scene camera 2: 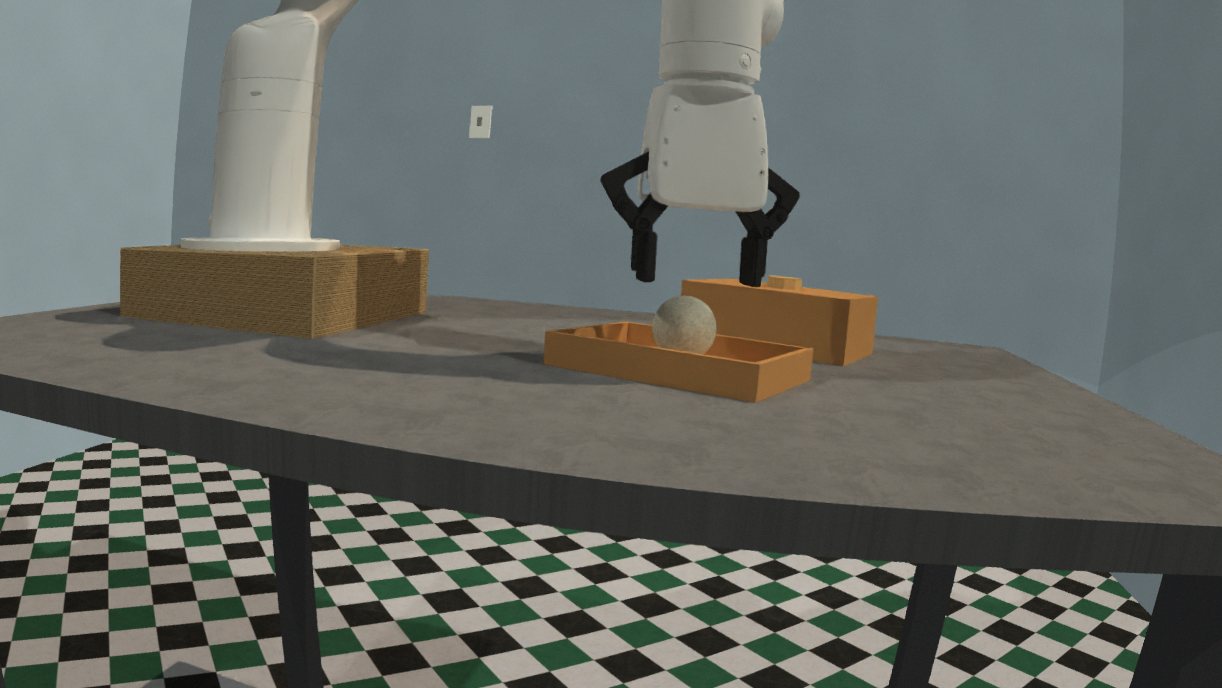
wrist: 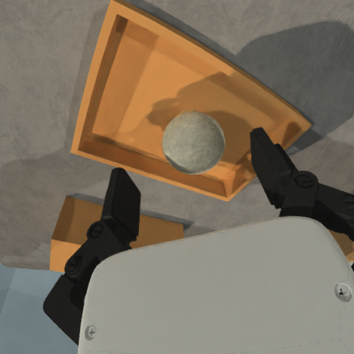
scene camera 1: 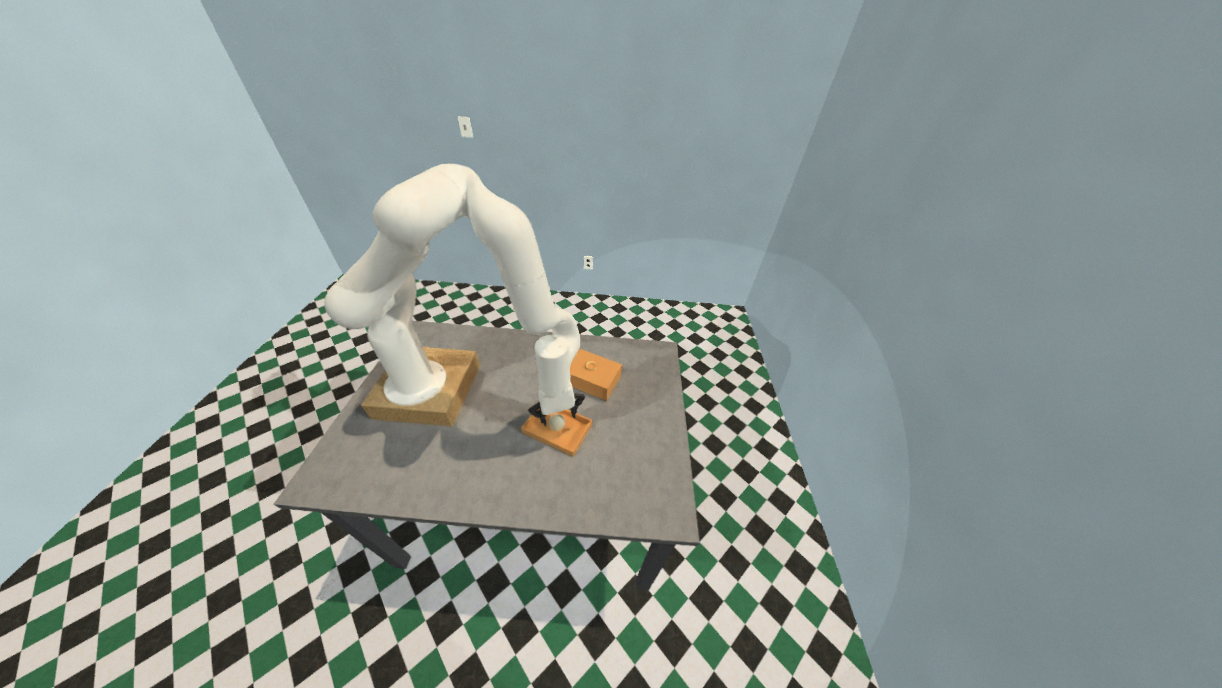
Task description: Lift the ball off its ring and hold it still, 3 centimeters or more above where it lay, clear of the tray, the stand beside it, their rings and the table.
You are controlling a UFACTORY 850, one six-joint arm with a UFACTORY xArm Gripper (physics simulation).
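Observation:
The pale round ball (scene camera 1: 556, 423) (scene camera 2: 684, 325) (wrist: 193, 142) sits inside the shallow orange tray (scene camera 1: 547, 440) (scene camera 2: 649, 364) (wrist: 96, 80), its top above the tray walls. The ring under it is hidden. My gripper (scene camera 1: 559, 418) (scene camera 2: 698, 280) (wrist: 188, 163) is open and empty, pointing down over the tray. In scene camera 2, its fingertips are a little higher than the ball's top, one to each side. In the wrist view the ball shows between the two fingers, slightly nearer the right one. The ball touches neither finger.
The orange stand (scene camera 1: 602, 376) (scene camera 2: 769, 320) (wrist: 160, 230) is behind the tray, taller than its walls, with a small ring (scene camera 2: 784, 282) on top. The arm's base rests on a brown block (scene camera 1: 410, 414) (scene camera 2: 213, 290) at the left of the grey table (scene camera 1: 478, 487) (scene camera 2: 478, 401).

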